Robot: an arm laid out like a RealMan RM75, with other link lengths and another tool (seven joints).
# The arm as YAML. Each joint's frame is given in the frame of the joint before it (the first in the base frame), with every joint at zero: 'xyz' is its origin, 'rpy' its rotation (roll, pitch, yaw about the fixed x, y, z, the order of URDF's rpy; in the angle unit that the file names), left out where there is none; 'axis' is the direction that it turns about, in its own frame. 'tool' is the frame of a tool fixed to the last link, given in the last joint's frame.
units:
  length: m
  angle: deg
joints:
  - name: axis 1
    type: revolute
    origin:
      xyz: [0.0, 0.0, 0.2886]
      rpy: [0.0, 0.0, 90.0]
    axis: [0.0, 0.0, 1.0]
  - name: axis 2
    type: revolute
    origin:
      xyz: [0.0, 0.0, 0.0]
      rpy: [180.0, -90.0, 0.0]
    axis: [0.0, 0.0, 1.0]
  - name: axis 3
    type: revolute
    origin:
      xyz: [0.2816, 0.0, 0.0]
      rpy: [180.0, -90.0, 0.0]
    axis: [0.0, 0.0, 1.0]
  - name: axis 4
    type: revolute
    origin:
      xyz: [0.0, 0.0, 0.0]
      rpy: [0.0, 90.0, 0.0]
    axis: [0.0, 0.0, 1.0]
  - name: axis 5
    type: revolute
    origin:
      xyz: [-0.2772, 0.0, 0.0]
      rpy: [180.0, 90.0, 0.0]
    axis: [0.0, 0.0, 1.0]
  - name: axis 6
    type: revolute
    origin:
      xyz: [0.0, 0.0, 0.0]
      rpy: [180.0, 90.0, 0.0]
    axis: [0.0, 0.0, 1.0]
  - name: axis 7
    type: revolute
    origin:
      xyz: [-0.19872, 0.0, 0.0]
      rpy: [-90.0, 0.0, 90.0]
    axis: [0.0, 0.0, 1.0]
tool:
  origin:
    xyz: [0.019, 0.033, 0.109]
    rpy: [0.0, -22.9, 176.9]
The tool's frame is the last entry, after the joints.
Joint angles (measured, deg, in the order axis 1, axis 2, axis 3, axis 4, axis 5, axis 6, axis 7), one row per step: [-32.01 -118.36 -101.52 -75.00 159.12 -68.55 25.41]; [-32.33 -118.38 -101.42 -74.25 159.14 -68.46 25.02]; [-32.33 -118.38 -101.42 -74.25 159.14 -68.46 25.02]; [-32.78 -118.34 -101.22 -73.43 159.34 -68.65 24.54]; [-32.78 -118.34 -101.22 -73.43 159.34 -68.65 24.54]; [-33.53 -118.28 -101.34 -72.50 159.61 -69.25 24.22]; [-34.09 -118.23 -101.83 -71.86 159.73 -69.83 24.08]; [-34.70 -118.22 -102.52 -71.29 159.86 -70.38 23.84]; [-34.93 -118.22 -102.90 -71.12 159.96 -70.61 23.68]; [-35.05 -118.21 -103.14 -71.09 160.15 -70.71 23.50]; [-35.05 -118.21 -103.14 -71.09 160.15 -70.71 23.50]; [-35.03 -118.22 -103.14 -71.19 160.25 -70.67 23.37]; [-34.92 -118.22 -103.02 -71.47 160.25 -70.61 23.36]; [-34.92 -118.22 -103.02 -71.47 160.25 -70.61 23.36]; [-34.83 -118.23 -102.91 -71.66 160.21 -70.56 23.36]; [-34.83 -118.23 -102.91 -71.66 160.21 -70.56 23.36]
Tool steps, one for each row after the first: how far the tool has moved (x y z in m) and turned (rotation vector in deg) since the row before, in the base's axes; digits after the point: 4 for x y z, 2 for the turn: [-0.0016 -0.0007 -0.0033 -0.20 -0.11 0.50]; [0.0000 0.0000 0.0000 0.00 0.00 0.00]; [-0.0021 -0.0014 -0.0031 -0.40 0.18 0.63]; [0.0000 0.0000 0.0000 0.00 0.00 0.00]; [-0.0018 -0.0013 -0.0021 -0.58 0.27 0.72]; [-0.0017 -0.0009 0.0000 -0.27 0.00 0.69]; [-0.0008 -0.0001 0.0006 -0.05 -0.19 0.73]; [-0.0004 0.0001 0.0010 0.12 -0.12 0.36]; [-0.0004 0.0005 0.0015 0.22 0.00 0.22]; [0.0000 0.0000 0.0000 0.00 0.00 0.00]; [0.0002 0.0004 0.0007 0.16 0.01 0.01]; [0.0011 0.0005 0.0006 0.11 0.03 -0.22]; [0.0000 0.0000 0.0000 0.00 0.00 0.00]; [0.0009 0.0002 0.0000 0.04 -0.01 -0.16]; [0.0000 0.0000 0.0000 0.00 0.00 0.00]
